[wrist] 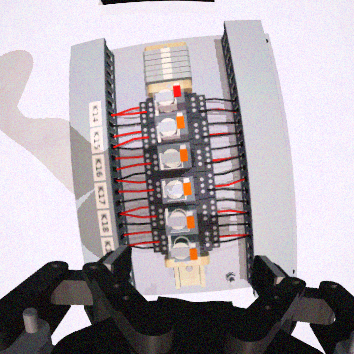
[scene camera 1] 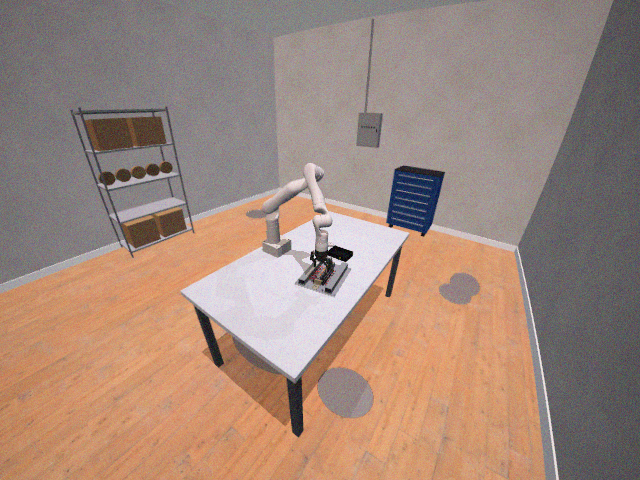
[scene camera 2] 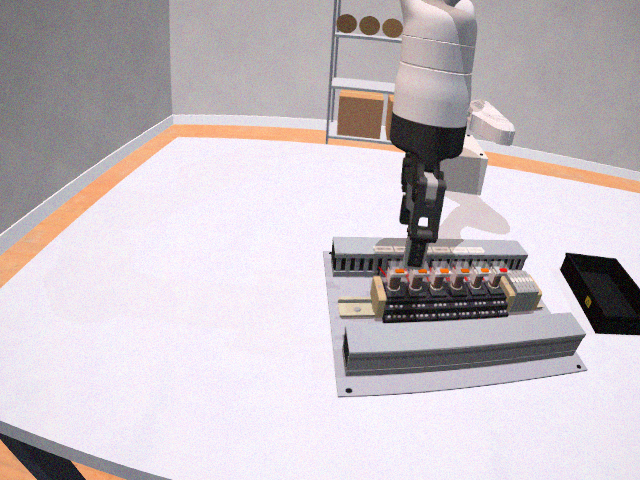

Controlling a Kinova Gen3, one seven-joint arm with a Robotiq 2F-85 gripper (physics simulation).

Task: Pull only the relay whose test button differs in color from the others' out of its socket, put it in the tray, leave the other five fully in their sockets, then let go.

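Places are measured from the arm's base along level axes (x ahead, y right, z down), in centimetres.
Pixels of known places: gripper, fingertip midpoint: (wrist: 191, 264) (scene camera 1: 320, 269) (scene camera 2: 409, 243); arm's base, origin of the base link: (scene camera 1: 274, 240).
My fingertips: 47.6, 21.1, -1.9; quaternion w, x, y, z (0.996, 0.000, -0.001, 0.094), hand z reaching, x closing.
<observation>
For each thing: its top centre in the pictures, then the offset to it from my fingertips, as dx, dy, dz. Level surfaces: height alone.
- relay with the red test button, middle of its top: (wrist: 167, 91) (scene camera 2: 501, 266) -0.5, -13.6, +3.6
- middle relay, middle of its top: (wrist: 173, 155) (scene camera 2: 463, 266) -0.6, -7.9, +3.6
- black tray, middle of its top: (scene camera 2: 611, 283) (scene camera 1: 340, 251) +0.1, -36.4, +7.0
- mounting plate, middle of its top: (wrist: 178, 162) (scene camera 2: 449, 307) (scene camera 1: 324, 275) -0.6, -7.7, +10.2
- white table, its level: dz +10.5
Six clear relays stand upright in a row of black sockets (scene camera 2: 444, 312). The relay with the red test button (scene camera 2: 495, 280) (wrist: 166, 101) is at the row's end beside the grey terminal blocks, in its socket. The other five, among them the middle relay (wrist: 172, 158), have orange buttons and sit in their sockets. My gripper (scene camera 2: 416, 254) (wrist: 191, 264) is open and empty, pointing down above the opposite end of the row from the red-button relay, its fingers spread to both sides of the row. The black tray (scene camera 1: 341, 253) (scene camera 2: 591, 313) stands beyond the red-button end; its edge shows at the wrist view's top.
Grey wire ducts (scene camera 2: 460, 343) (wrist: 260, 150) run along both sides of the relay row on the mounting plate (scene camera 2: 413, 384). Grey terminal blocks (scene camera 2: 524, 291) (wrist: 166, 62) adjoin the red-button relay. Red and black wires run from sockets to ducts. The plate and tray rest on the white table (scene camera 1: 248, 304).
</observation>
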